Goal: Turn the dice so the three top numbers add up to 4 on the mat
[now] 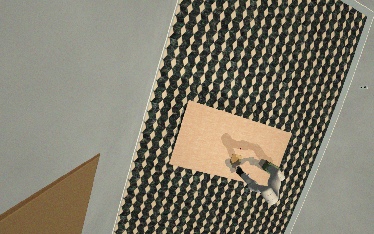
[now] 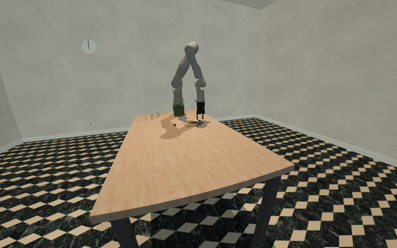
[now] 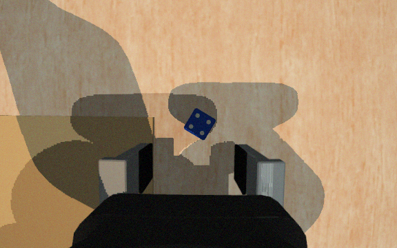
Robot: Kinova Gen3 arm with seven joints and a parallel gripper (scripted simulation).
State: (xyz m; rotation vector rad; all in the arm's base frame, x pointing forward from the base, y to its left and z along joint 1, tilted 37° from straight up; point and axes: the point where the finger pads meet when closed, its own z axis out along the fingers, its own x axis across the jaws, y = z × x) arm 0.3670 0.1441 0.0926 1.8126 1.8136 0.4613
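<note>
Now: hand 4 cm above the blue die and 2 cm past it. Also, from my hand: tan mat: 10 cm to the right, 4 cm below, 4 cm ahead; red die: 26 cm to the right, 4 cm below, 2 cm ahead; white die: 5 cm ahead, 4 cm below.
</note>
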